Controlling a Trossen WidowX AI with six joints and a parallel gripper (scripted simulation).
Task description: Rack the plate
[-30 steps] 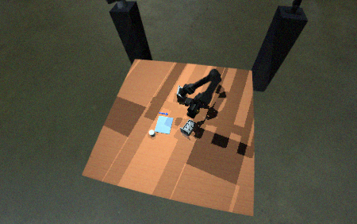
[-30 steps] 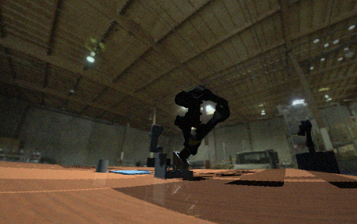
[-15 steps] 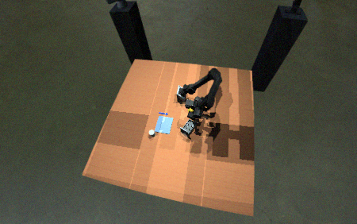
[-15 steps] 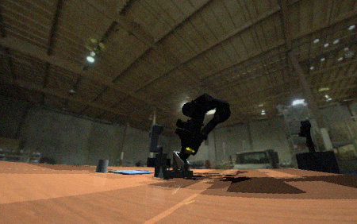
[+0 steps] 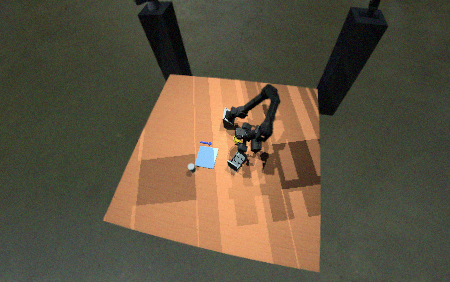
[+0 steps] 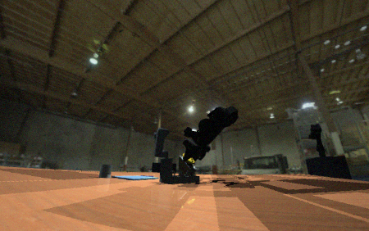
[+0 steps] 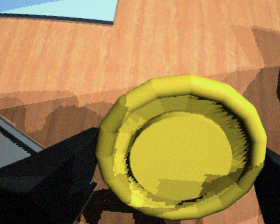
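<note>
My gripper tip is 110 mm short of the grey dish rack, 30 mm to the right of it and 60 mm above it. The rest, counted from my gripper tip: yellow plate (10 mm above); blue mat (120 mm ahead, 190 mm to the right, 80 mm below); blue spoon (10 mm ahead, 210 mm to the right, 80 mm below).
</note>
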